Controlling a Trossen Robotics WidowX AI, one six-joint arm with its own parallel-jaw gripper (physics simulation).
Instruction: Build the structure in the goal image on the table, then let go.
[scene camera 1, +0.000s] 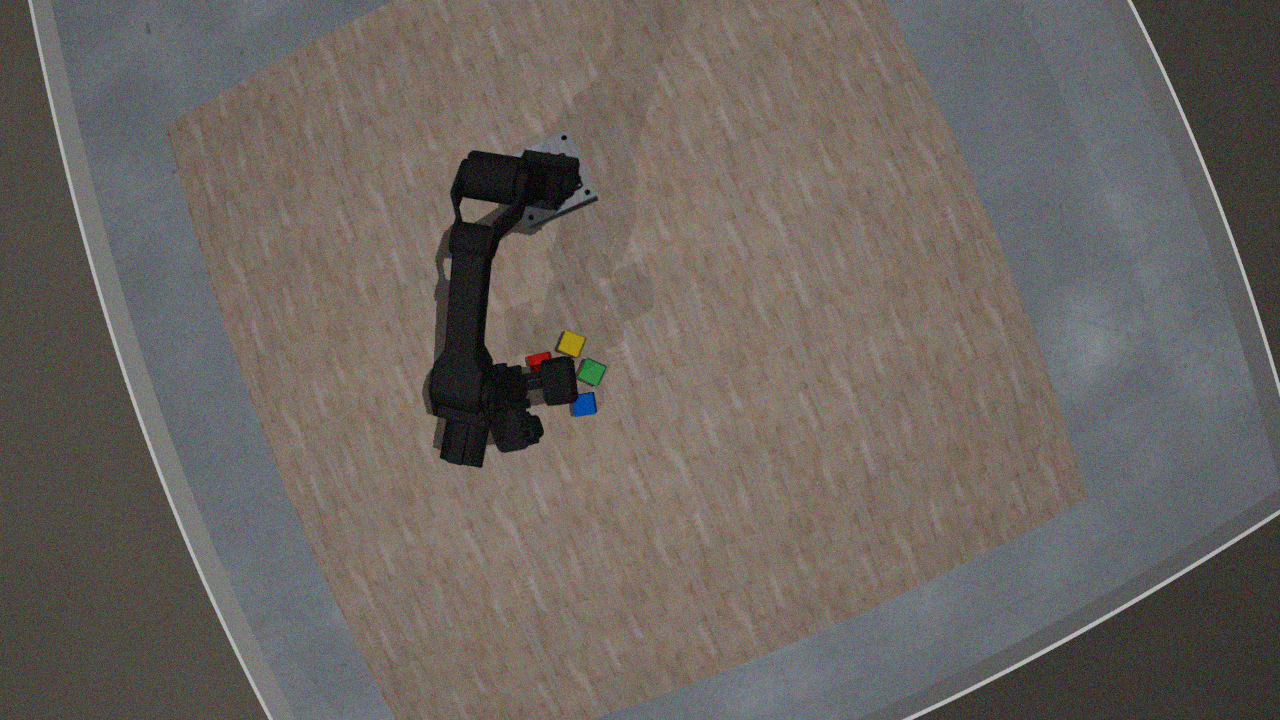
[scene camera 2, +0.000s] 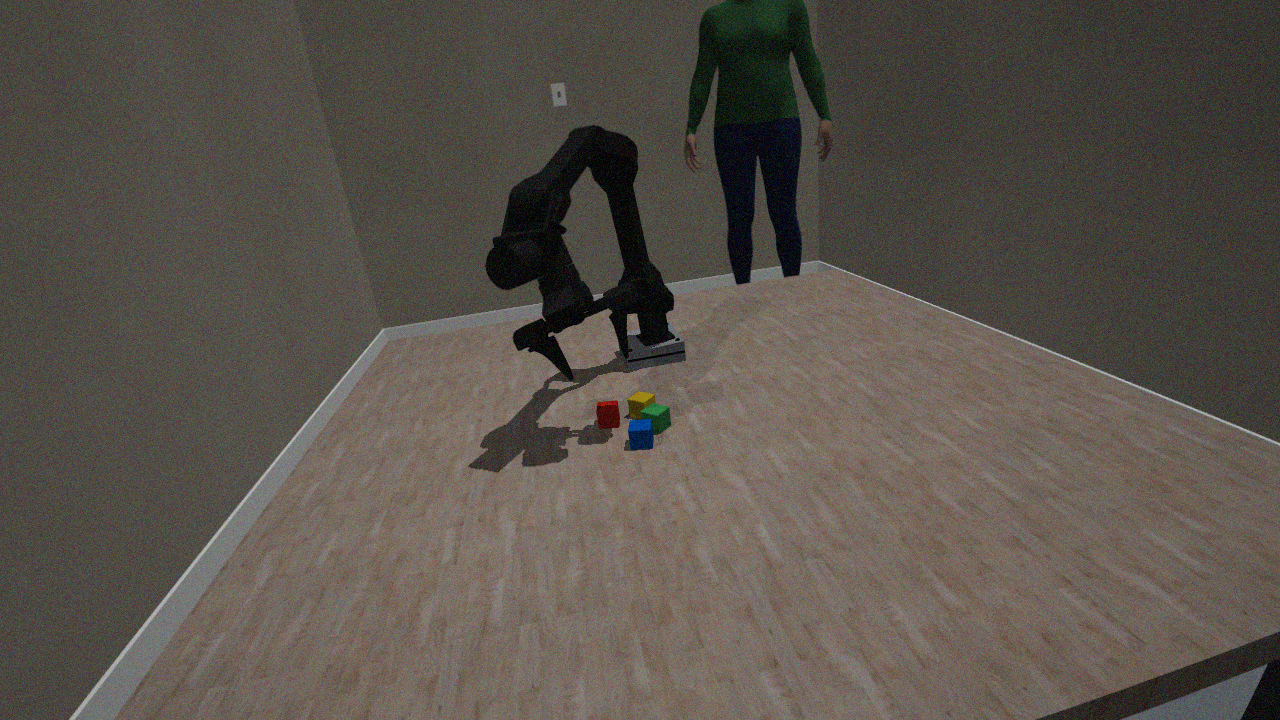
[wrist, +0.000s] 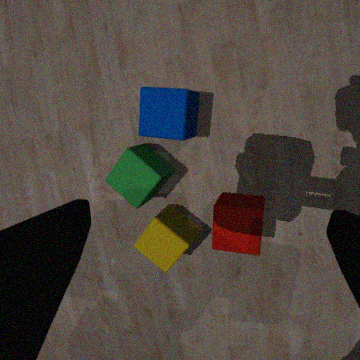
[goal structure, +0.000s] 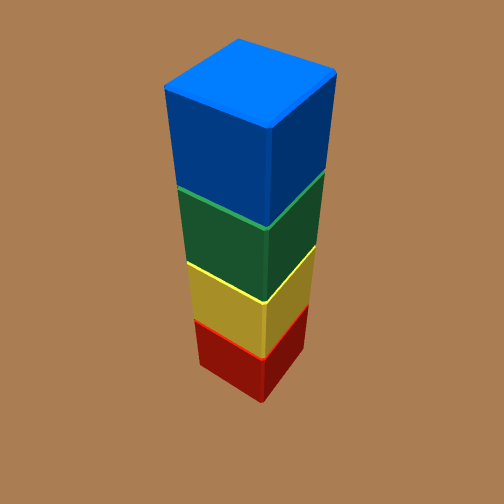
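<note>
My gripper (scene camera 2: 598, 367) (wrist: 211, 216) is wide open and empty, above the cubes, with one fingertip at each side of the wrist view. A red cube (scene camera 1: 537, 360) (scene camera 2: 607, 414) (wrist: 237, 241) stands on the table, partly hidden by the gripper in scene camera 1. A yellow cube (scene camera 1: 571, 343) (scene camera 2: 640, 402) (wrist: 162, 245) stands beside it with a gap. A green cube (scene camera 1: 591, 372) (scene camera 2: 657, 418) (wrist: 133, 177) is turned at an angle close to the yellow one. A blue cube (scene camera 1: 583, 404) (scene camera 2: 640, 435) (wrist: 162, 113) stands past the green one. All four appear at table level, not stacked.
The wooden table top (scene camera 1: 805, 358) (scene camera 2: 805, 537) carries the cubes and the arm's grey base plate (scene camera 1: 563, 145) (scene camera 2: 657, 356). Shadows of the arm fall across the table near the red cube. A person (scene camera 2: 756, 80) in a green top stands behind the table.
</note>
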